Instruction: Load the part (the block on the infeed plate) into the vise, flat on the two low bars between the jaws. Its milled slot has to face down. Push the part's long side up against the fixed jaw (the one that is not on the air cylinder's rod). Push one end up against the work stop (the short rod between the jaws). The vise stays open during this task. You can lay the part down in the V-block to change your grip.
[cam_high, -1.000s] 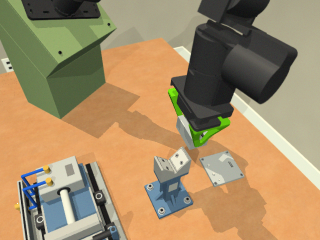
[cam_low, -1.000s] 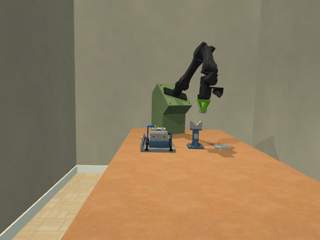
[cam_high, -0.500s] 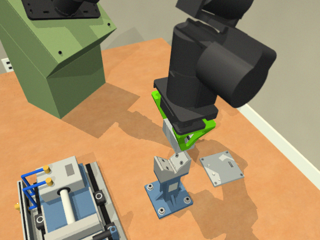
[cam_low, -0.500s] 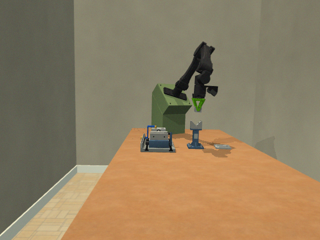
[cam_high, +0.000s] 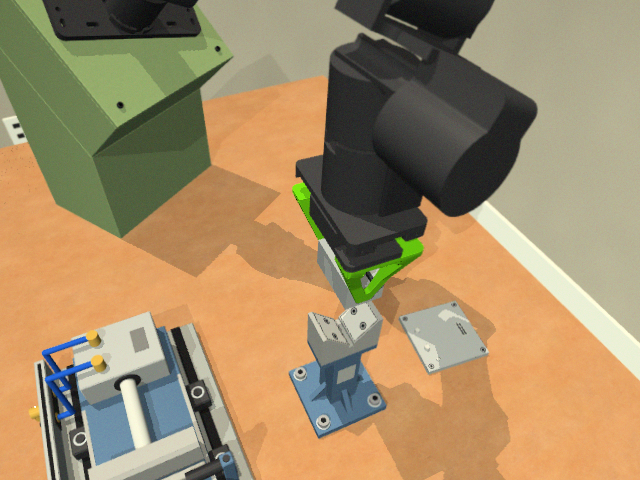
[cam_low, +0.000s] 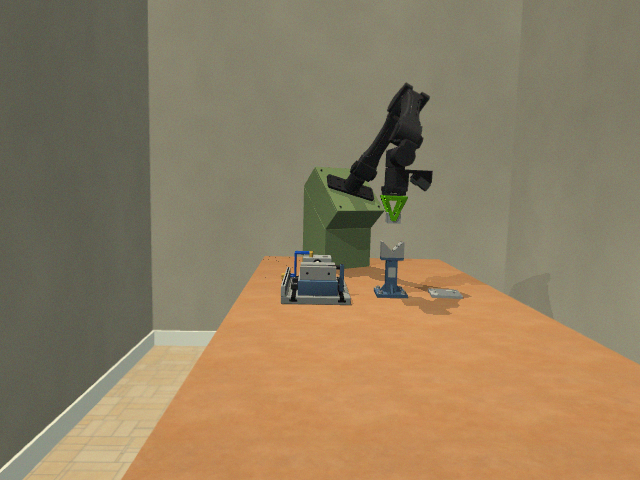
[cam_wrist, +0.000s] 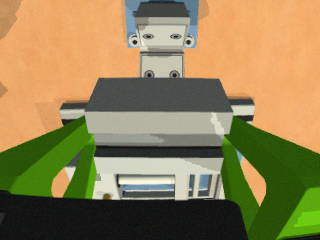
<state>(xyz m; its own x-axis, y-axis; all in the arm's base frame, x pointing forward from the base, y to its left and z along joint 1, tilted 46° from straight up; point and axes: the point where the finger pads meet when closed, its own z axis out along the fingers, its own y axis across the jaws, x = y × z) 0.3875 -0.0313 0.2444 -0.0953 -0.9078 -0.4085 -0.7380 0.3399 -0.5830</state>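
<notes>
The grey part is 10 mm above my hand. The rest, counted from my hand: moving jaw: 10 mm ahead, 220 mm to the right, 150 mm below; work stop: 50 mm ahead, 180 mm to the right, 140 mm below; white cylinder rod: 40 mm behind, 220 mm to the right, 150 mm below.
</notes>
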